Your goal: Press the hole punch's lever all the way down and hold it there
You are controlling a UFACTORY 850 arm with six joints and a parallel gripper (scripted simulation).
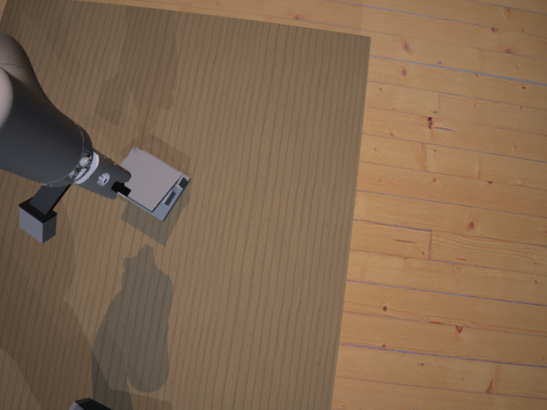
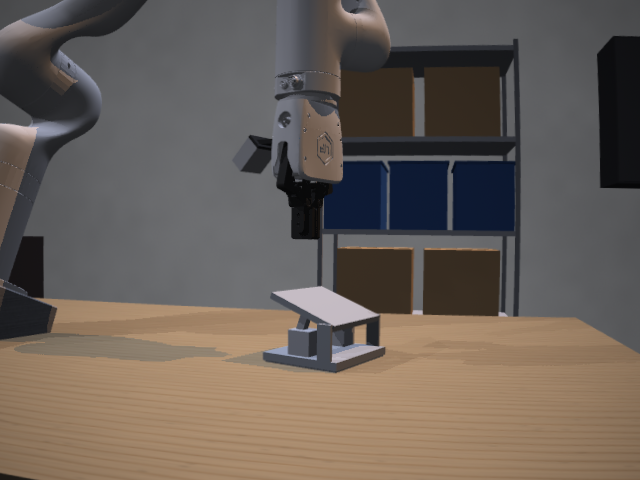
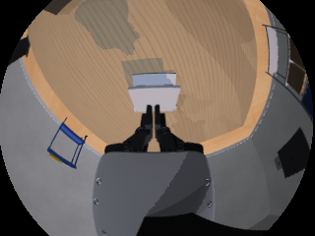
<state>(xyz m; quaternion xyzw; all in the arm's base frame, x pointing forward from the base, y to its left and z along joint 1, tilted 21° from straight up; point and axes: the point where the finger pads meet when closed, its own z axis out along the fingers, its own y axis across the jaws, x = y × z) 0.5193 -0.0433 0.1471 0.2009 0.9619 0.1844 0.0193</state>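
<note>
Right now the flat lever is 30 mm ahead of my hand, 10 mm to the right of it and 110 mm below it. From my hand the other things lie so: hole punch 40 mm ahead, 10 mm to the right, 130 mm below.
</note>
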